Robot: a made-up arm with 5 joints. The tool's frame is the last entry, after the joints.
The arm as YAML. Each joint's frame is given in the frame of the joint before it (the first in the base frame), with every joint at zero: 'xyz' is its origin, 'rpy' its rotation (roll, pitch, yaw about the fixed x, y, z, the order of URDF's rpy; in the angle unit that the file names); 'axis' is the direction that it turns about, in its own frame. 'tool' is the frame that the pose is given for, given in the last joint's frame.
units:
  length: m
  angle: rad
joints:
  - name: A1
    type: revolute
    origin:
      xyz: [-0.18, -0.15, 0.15]
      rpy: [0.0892, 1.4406, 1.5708]
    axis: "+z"
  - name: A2
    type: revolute
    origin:
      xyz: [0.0, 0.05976, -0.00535]
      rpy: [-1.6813, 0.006, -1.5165]
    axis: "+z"
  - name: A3
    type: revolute
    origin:
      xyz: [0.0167, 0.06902, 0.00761]
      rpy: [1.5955, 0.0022, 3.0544]
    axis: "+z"
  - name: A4
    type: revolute
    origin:
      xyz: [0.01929, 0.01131, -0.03]
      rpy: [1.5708, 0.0, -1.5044]
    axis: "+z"
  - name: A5
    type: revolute
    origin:
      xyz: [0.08, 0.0, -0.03]
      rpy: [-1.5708, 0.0, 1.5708]
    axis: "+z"
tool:
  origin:
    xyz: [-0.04, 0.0, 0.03]
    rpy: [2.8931, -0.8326, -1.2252]
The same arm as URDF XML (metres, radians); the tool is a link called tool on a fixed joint. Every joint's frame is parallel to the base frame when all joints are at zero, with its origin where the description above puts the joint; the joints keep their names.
<robot name="arm">
  <joint name="A1" type="continuous">
    <parent link="base"/>
    <child link="link1"/>
    <origin xyz="-0.18 -0.15 0.15" rpy="0 0 0"/>
    <axis xyz="0.0891 0.987595 0.129299"/>
  </joint>
  <joint name="A2" type="continuous">
    <parent link="link1"/>
    <child link="link2"/>
    <origin xyz="-0.06 0 0" rpy="0 0 0"/>
    <axis xyz="-0.064202 0.024801 -0.997629"/>
  </joint>
  <joint name="A3" type="continuous">
    <parent link="link2"/>
    <child link="link3"/>
    <origin xyz="0.01 -0.07 -0.01" rpy="0 0 0"/>
    <axis xyz="0 -1 -0.0001"/>
  </joint>
  <joint name="A4" type="continuous">
    <parent link="link3"/>
    <child link="link4"/>
    <origin xyz="-0.02 0.03 -0.01" rpy="0 0 0"/>
    <axis xyz="1 0 -0.0001"/>
  </joint>
  <joint name="A5" type="continuous">
    <parent link="link4"/>
    <child link="link5"/>
    <origin xyz="-0.03 0 0.08" rpy="0 0 0"/>
    <axis xyz="-0.0001 0.0001 -1"/>
  </joint>
  <joint name="tool_fixed" type="fixed">
    <parent link="link5"/>
    <child link="tool"/>
    <origin xyz="0 0.04 -0.03" rpy="-0.2484 0.8327 -0.3455"/>
  </joint>
  <link name="base"/>
  <link name="link1"/>
  <link name="link2"/>
  <link name="link3"/>
  <link name="link4"/>
  <link name="link5"/>
  <link name="tool"/>
</robot>

